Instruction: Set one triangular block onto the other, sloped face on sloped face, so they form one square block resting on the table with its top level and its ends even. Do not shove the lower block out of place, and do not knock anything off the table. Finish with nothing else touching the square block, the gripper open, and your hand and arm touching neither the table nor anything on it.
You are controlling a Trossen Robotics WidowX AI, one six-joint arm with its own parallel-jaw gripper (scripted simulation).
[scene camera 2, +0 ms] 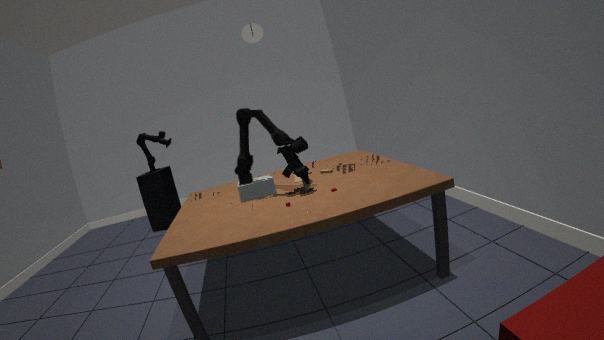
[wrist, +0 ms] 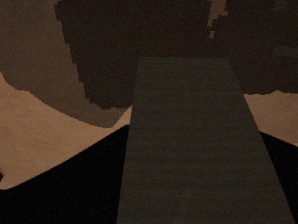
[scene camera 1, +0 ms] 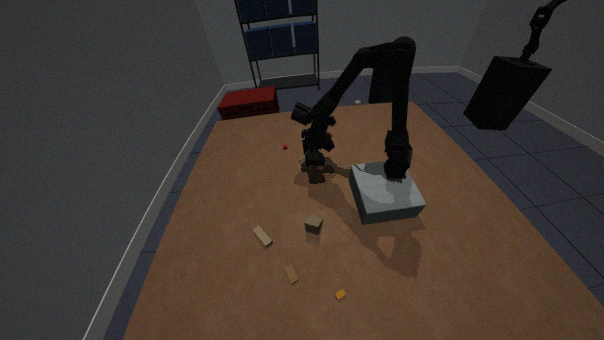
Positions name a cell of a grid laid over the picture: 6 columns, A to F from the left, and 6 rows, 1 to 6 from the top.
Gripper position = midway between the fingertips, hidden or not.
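Visible: a triangular block (wrist: D4). Also visible: my gripper (scene camera 1: D3), which appears in the wrist view (wrist: D4) as well.
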